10 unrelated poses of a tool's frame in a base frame.
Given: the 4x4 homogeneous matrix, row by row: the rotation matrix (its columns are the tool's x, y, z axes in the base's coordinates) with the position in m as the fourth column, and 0 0 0 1 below. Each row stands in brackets.
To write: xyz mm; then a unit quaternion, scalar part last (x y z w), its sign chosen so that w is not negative. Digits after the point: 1 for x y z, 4 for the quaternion.
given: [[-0.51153, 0.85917, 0.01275, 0.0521], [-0.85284, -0.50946, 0.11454, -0.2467], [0.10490, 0.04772, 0.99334, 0.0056], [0, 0, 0, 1]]
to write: 52.1, -246.7, 5.6, -0.0339, -0.0467, -0.8681, 0.4930
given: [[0.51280, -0.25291, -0.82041, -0.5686], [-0.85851, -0.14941, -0.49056, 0.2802], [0.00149, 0.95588, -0.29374, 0.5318], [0, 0, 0, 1]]
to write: -568.6, 280.2, 531.8, 0.6993, -0.3973, -0.2928, 0.5171
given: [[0.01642, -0.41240, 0.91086, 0.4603], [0.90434, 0.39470, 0.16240, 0.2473], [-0.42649, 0.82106, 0.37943, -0.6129], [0, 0, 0, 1]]
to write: 460.3, 247.3, -612.9, 0.2461, 0.4997, 0.4920, 0.6691
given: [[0.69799, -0.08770, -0.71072, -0.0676], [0.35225, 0.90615, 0.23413, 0.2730], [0.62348, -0.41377, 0.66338, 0.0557], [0, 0, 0, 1]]
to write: -67.6, 273.0, 55.7, -0.1792, -0.3690, 0.1217, 0.9038
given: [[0.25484, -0.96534, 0.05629, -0.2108], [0.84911, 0.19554, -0.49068, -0.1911], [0.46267, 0.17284, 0.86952, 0.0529], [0, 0, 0, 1]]
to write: -210.8, -191.1, 52.9, 0.2178, -0.1334, 0.5956, 0.7616
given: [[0.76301, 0.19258, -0.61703, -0.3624], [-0.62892, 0.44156, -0.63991, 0.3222], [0.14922, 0.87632, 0.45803, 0.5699], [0, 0, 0, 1]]
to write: -362.4, 322.2, 569.9, 0.4646, -0.2348, -0.2517, 0.8159
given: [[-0.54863, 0.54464, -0.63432, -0.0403], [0.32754, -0.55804, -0.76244, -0.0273], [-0.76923, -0.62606, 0.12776, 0.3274], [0, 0, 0, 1]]
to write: -40.3, -27.3, 327.4, 0.4695, 0.4644, -0.7474, 0.0726
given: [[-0.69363, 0.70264, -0.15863, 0.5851], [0.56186, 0.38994, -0.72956, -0.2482], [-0.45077, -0.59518, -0.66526, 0.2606], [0, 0, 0, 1]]
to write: 585.1, -248.2, 260.6, 0.3813, 0.8290, -0.3995, 0.0881
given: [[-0.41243, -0.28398, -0.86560, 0.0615], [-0.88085, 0.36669, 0.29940, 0.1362], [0.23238, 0.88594, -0.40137, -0.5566], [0, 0, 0, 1]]
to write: 61.5, 136.2, -556.6, 0.3944, -0.7383, -0.4014, 0.3718
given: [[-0.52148, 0.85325, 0.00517, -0.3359], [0.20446, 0.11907, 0.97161, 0.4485], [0.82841, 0.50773, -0.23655, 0.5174], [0, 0, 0, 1]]
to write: -335.9, 448.5, 517.4, -0.3860, -0.6850, -0.5399, 0.3004
